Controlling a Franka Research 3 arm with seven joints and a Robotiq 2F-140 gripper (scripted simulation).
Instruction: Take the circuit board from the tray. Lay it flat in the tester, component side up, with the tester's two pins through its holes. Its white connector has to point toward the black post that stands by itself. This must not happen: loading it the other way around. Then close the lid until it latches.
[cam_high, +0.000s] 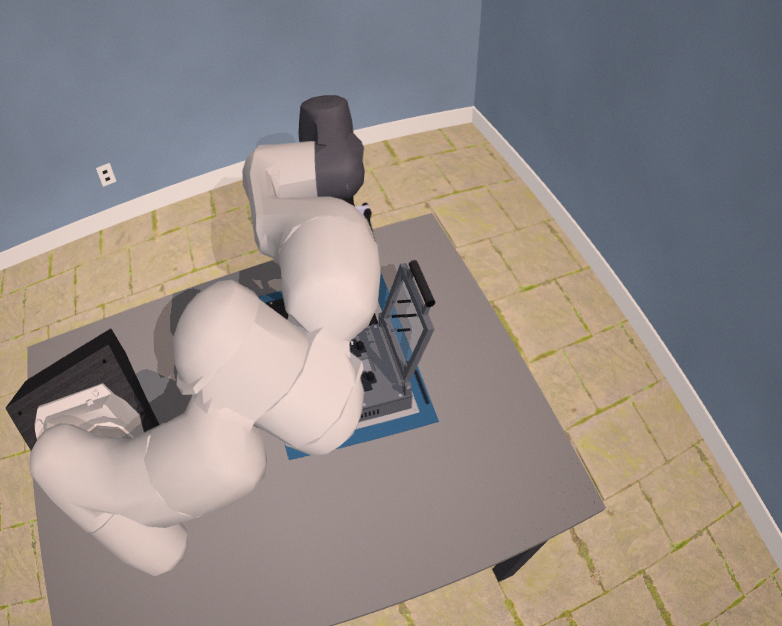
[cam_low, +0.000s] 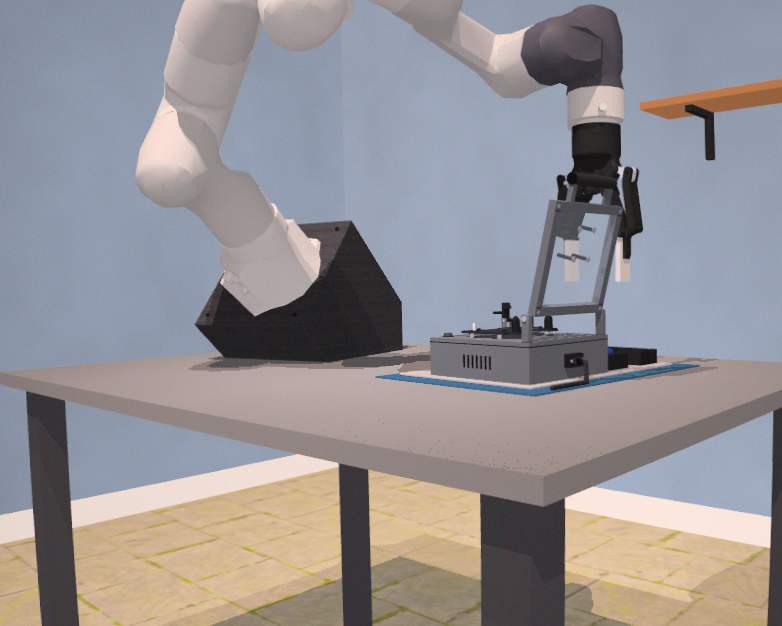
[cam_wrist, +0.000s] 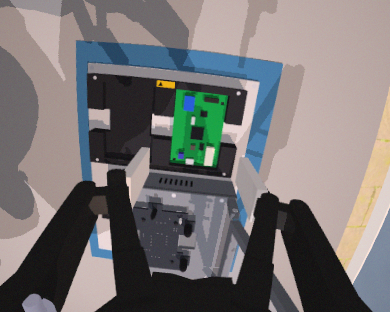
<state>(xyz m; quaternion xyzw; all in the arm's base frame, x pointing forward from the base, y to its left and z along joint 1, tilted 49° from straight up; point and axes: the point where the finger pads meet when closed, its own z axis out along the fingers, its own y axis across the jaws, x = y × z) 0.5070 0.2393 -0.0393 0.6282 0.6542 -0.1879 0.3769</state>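
Right now the green circuit board is 140 mm below my hand. Round my hand: black nest: 50 mm behind, 160 mm to the right, 90 mm below; tester lid: 70 mm ahead, 170 mm to the right, 20 mm above.
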